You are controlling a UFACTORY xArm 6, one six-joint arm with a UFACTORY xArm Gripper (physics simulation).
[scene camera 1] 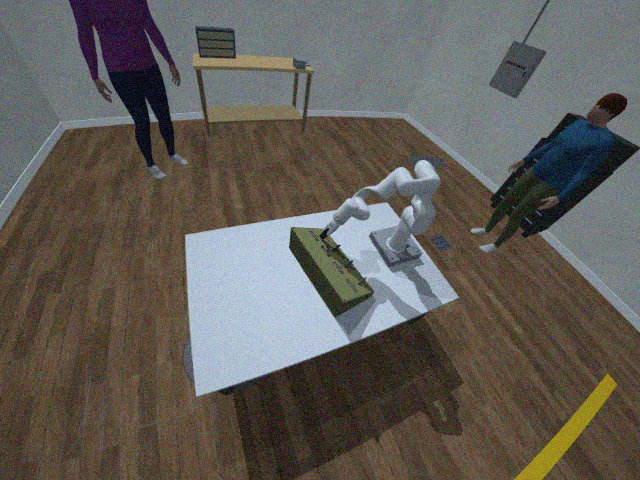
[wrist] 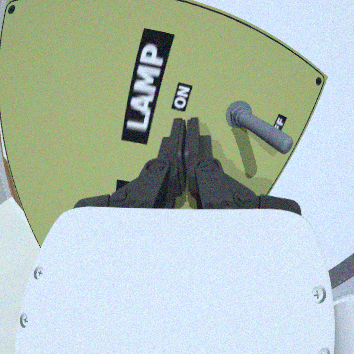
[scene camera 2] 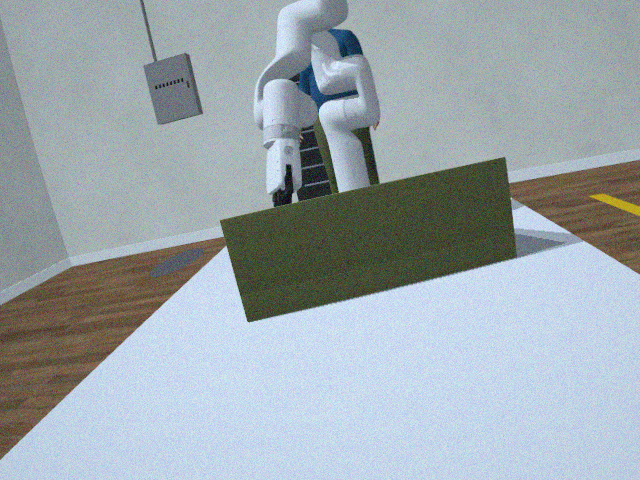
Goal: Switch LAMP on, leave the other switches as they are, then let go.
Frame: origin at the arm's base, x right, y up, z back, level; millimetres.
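Seen in the pictures: gripper, fingertip midpoint: [scene camera 1: 321, 237] [wrist: 187, 135]; arm's base, origin of the base link: [scene camera 1: 395, 245] [wrist: 337, 306].
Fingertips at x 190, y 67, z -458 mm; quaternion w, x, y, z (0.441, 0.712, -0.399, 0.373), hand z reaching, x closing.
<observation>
Pixels of each thing's top centre, then the offset from my fingertips to it. "spot": a spot on its surface instead. Level surfaces: height alone.
- white table, its level: dy -120 mm
- LAMP label, middle of its top: [wrist: 140, 88] dx +21, dy +11, dz -38 mm
- LAMP lever, middle of its top: [wrist: 264, 135] dx +26, dy +11, dz +43 mm
- OFF label, surface spot: [wrist: 281, 122] spot: dx +35, dy -45, dz +63 mm
The green switch box [scene camera 1: 326, 268] [scene camera 2: 372, 237] [wrist: 75, 75] stands on the white table [scene camera 1: 248, 310] [scene camera 2: 330, 392]. In the wrist view the LAMP label [wrist: 148, 86] and its ON label [wrist: 181, 97] show on the panel. The LAMP lever [wrist: 262, 129] is grey and leans toward the OFF label [wrist: 281, 122], which it partly covers. My gripper [scene camera 1: 324, 235] [scene camera 2: 282, 202] [wrist: 187, 135] is shut and empty. Its tips are close over the panel, beside the ON label, on the ON side of the lever and apart from it. In scene camera 2 the box hides the levers and fingertips.
Other levers [scene camera 1: 349, 262] stand along the box's robot-side edge. The arm's base plate [scene camera 1: 395, 253] is on the table behind the box. A person in blue [scene camera 1: 573, 149], a person in purple [scene camera 1: 124, 41] and a wooden bench [scene camera 1: 253, 63] are beyond the table.
</observation>
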